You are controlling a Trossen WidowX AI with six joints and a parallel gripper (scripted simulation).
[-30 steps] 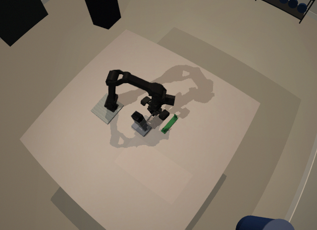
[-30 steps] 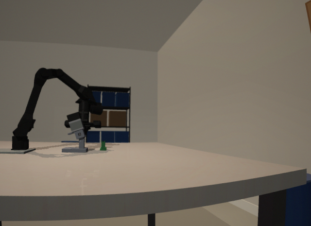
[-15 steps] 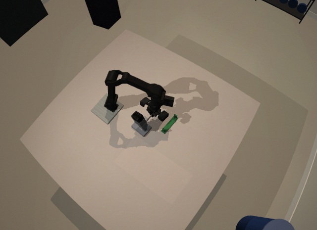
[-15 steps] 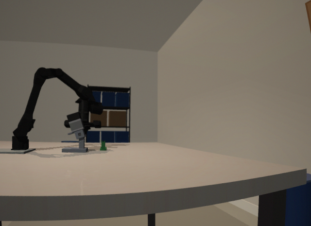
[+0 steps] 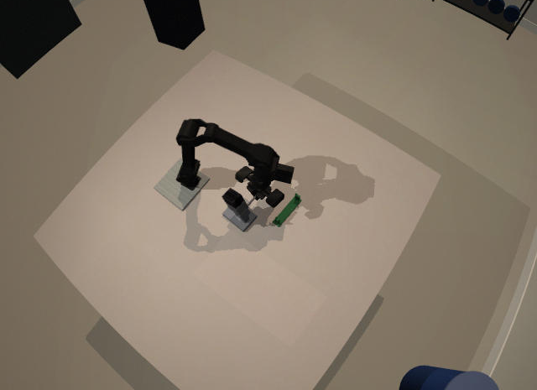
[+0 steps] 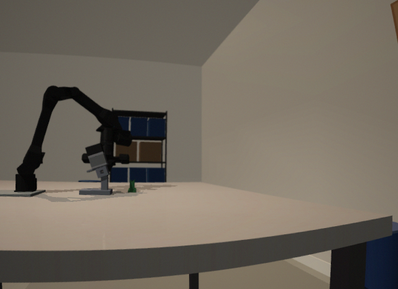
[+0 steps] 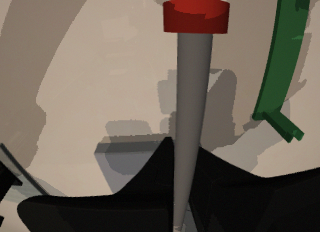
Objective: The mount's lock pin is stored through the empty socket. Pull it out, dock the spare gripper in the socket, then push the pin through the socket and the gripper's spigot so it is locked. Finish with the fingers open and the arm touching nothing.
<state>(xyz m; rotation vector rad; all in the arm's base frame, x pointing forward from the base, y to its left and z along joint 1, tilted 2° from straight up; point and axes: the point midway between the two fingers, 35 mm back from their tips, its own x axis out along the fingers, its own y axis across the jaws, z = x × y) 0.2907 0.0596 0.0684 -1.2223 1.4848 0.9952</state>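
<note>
The grey mount is 30 mm behind my gripper tip and 80 mm to the right of it. The rest, counted from my gripper tip: green cradle: 110 mm ahead, 30 mm to the left, 20 mm below; then spare gripper: 30 mm behind, 80 mm to the right, 80 mm above.
</note>
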